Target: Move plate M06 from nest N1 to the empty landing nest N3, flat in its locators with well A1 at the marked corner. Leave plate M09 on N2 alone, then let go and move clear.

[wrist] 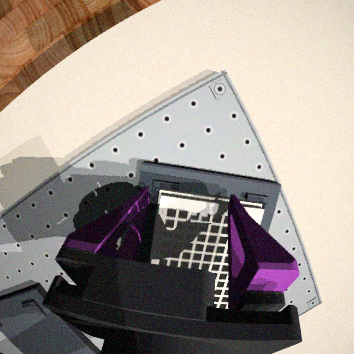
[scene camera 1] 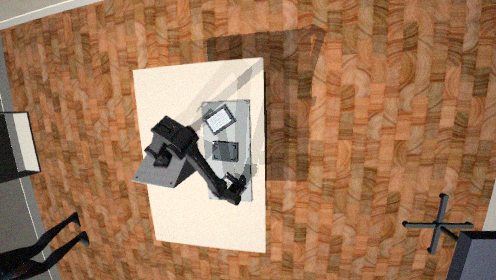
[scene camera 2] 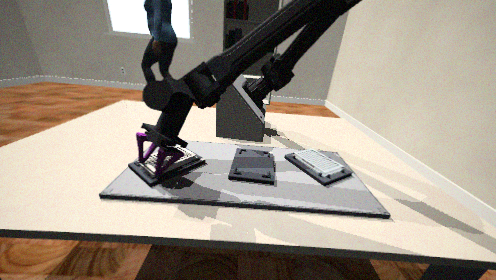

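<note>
A white gridded plate (scene camera 2: 189, 155) (wrist: 200, 240), taken as M06, lies in its dark nest (scene camera 2: 145, 176) (wrist: 210, 175) at the left end of the board in scene camera 2. My gripper (scene camera 2: 150, 169) (wrist: 188, 196) is partly open, with its purple fingers low on either side of this plate. The right finger is close to the plate's edge in the wrist view; a gap shows beside the left finger. The empty dark nest (scene camera 1: 225, 151) (scene camera 2: 252, 165) (wrist: 30, 315) is in the middle. The other white plate (scene camera 1: 220, 120) (scene camera 2: 320, 162), taken as M09, lies in the far nest. Labels and the A1 mark are unreadable.
The nests stand on a grey perforated board (scene camera 1: 242, 112) (scene camera 2: 225, 192) (wrist: 195, 117) on a cream table (scene camera 1: 175, 215) (scene camera 2: 60, 190). My arm's grey wedge base (scene camera 2: 240, 120) stands behind the board. A person (scene camera 2: 160, 30) is beyond the table.
</note>
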